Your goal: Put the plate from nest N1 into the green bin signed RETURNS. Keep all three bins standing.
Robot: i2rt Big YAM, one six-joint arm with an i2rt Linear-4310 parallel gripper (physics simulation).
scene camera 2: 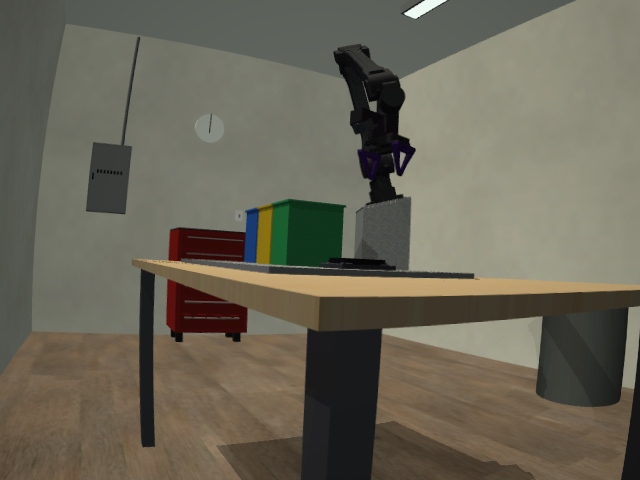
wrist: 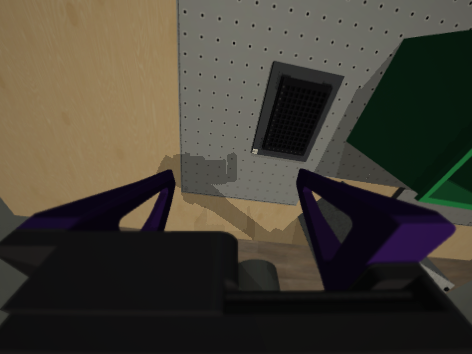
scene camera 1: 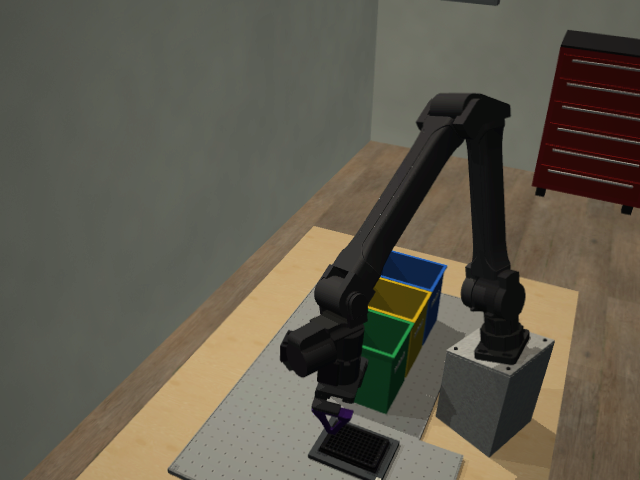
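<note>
Visible to me: my gripper, a green bin, a blue bin. Scene camera 2 also shows my gripper. The wrist view shows my gripper too.
</note>
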